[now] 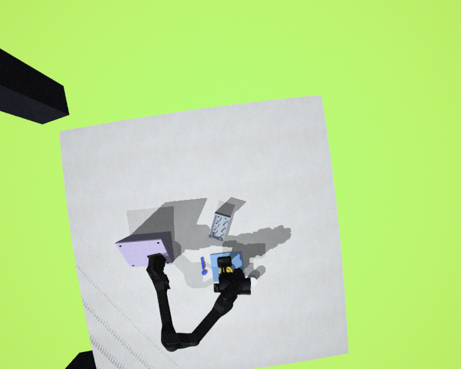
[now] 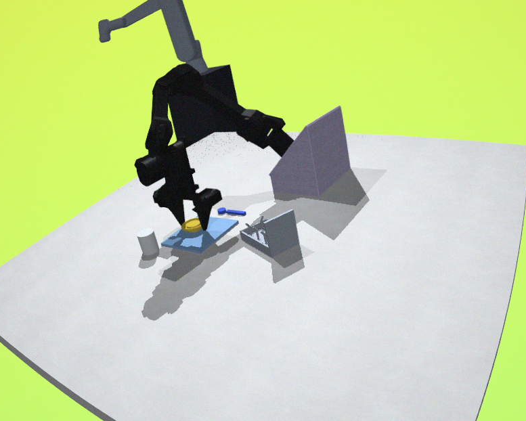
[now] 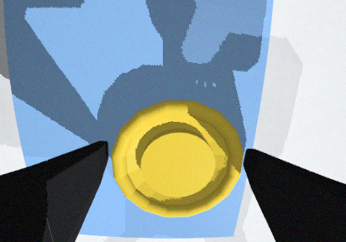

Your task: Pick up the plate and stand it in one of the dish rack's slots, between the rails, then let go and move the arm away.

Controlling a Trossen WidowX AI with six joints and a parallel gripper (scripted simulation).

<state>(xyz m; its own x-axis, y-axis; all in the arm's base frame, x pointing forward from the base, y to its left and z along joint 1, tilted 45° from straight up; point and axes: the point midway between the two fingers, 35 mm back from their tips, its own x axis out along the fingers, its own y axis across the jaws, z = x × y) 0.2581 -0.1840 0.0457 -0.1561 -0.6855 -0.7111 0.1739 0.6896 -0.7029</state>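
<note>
My gripper tip is 1 cm short of the blue mat, 2 cm to the right of it and 1 cm above it. From my gripper tip the other things lie so: blue spoon: 10 cm behind, 4 cm to the left, 1 cm below; yellow plate: 1 cm above; white cylinder cup: 10 cm ahead, 7 cm to the right, 2 cm above.
</note>
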